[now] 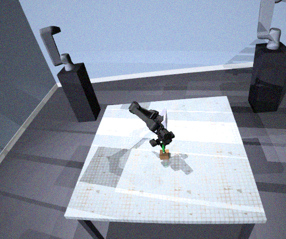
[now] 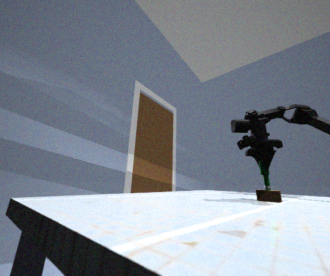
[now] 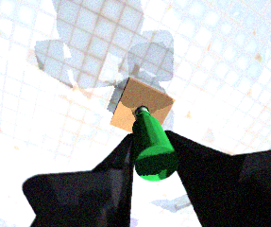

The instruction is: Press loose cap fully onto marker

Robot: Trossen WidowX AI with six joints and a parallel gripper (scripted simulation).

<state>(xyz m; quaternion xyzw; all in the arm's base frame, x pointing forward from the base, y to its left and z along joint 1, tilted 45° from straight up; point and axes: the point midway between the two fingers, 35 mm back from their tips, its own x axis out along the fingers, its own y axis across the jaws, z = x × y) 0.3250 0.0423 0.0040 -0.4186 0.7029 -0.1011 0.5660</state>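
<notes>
The marker lies 3 cm below my gripper tip. From my gripper tip the other things lie so: holder block 9 cm below; cap 1 cm above.
</notes>
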